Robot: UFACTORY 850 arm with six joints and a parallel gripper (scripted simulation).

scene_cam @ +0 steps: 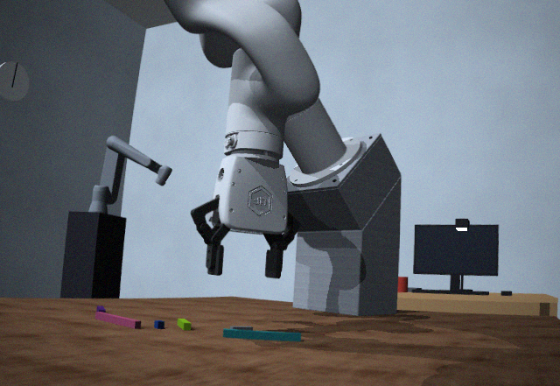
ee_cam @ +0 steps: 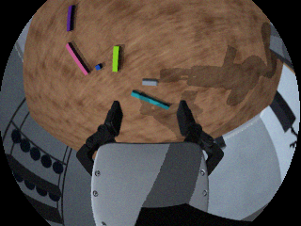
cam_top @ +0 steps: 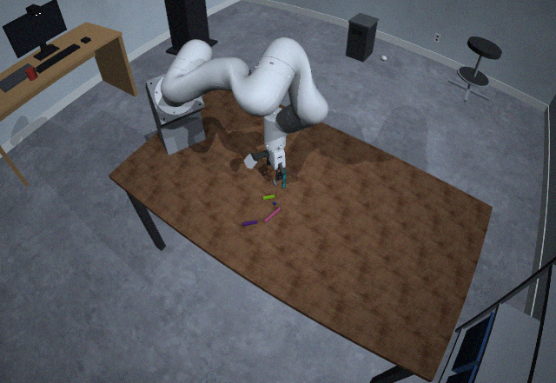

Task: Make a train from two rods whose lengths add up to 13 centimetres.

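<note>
Now: the grey rod 8 cm below my hand. The rest, counted from my hand: blue rod: 6 cm ahead, 10 cm to the right, 8 cm below; turquoise rod: 2 cm ahead, 4 cm to the left, 8 cm below; lime rod: 2 cm ahead, 8 cm to the right, 8 cm below.
</note>
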